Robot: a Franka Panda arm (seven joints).
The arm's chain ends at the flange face. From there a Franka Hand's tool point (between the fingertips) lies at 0.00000 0.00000 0.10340 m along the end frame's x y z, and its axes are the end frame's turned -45 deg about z.
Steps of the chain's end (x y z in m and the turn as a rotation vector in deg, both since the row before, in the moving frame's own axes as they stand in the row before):
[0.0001, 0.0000, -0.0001, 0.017, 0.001, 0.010]
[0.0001, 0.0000, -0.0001, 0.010, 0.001, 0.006]
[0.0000, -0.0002, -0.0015, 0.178, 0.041, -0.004]
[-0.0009, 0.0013, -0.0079, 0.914, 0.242, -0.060]
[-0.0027, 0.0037, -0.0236, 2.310, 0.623, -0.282]
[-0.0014, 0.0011, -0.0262, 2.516, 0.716, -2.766]
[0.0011, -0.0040, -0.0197, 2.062, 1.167, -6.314]
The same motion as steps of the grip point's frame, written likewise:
[0.0001, 0.0001, -0.0001, 0.011, 0.013, 0.010]
[0.0001, 0.0001, -0.0001, 0.006, 0.008, 0.006]
[0.0004, -0.0003, -0.0015, 0.097, 0.155, -0.004]
[-0.0001, -0.0006, -0.0079, 0.475, 0.817, -0.060]
[-0.0008, -0.0015, -0.0237, 1.193, 2.074, -0.282]
[0.0023, -0.0026, -0.0263, 1.273, 2.285, -2.766]
[0.0077, -0.0034, -0.0198, 0.633, 2.283, -6.314]

